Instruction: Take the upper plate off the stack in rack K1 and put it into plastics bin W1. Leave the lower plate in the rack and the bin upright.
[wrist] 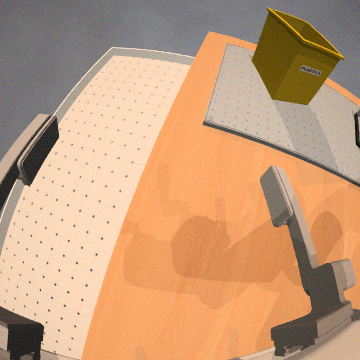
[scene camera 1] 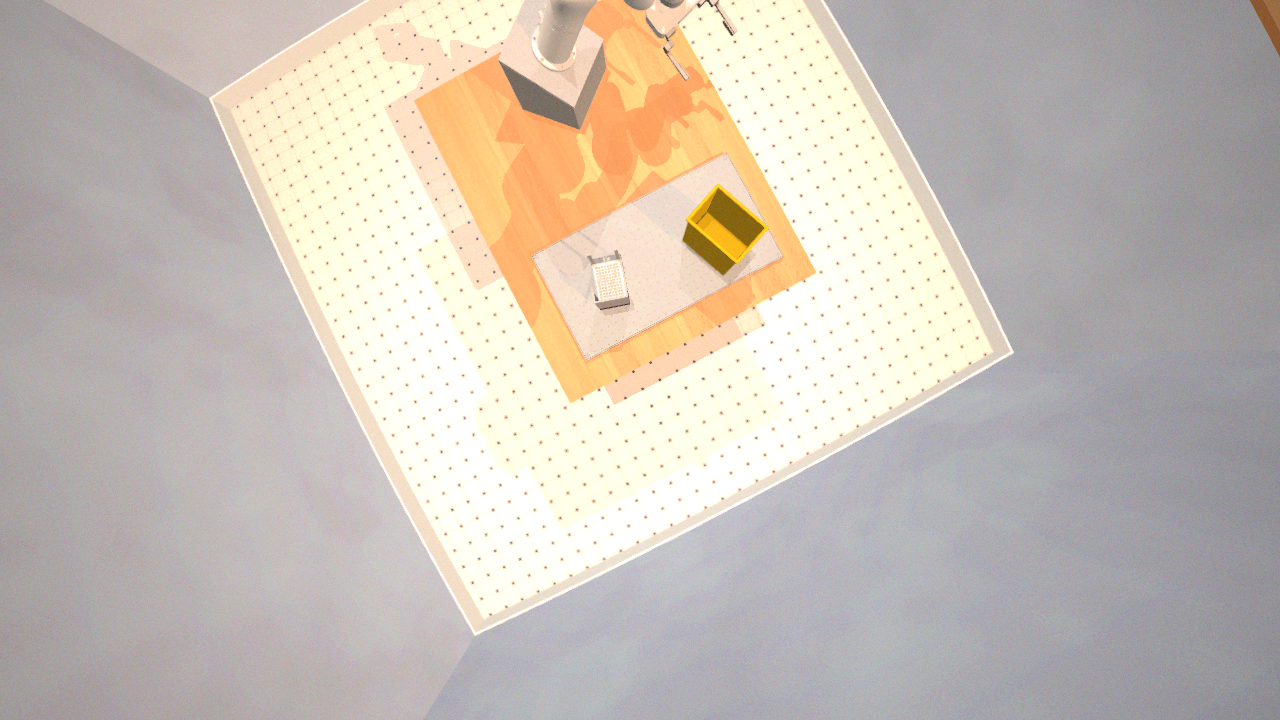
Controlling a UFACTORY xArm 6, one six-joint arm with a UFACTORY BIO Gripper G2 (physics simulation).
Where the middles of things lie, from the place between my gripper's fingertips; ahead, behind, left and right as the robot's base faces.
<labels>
My hand is 450 mm short of the yellow plastics bin W1 (scene camera 1: 721, 230), 120 mm to the left of it and 90 mm above it. From my hand the other things lie so: cream gridded plate (scene camera 1: 609, 279): 460 mm ahead, 470 mm to the right, 140 mm below.
</labels>
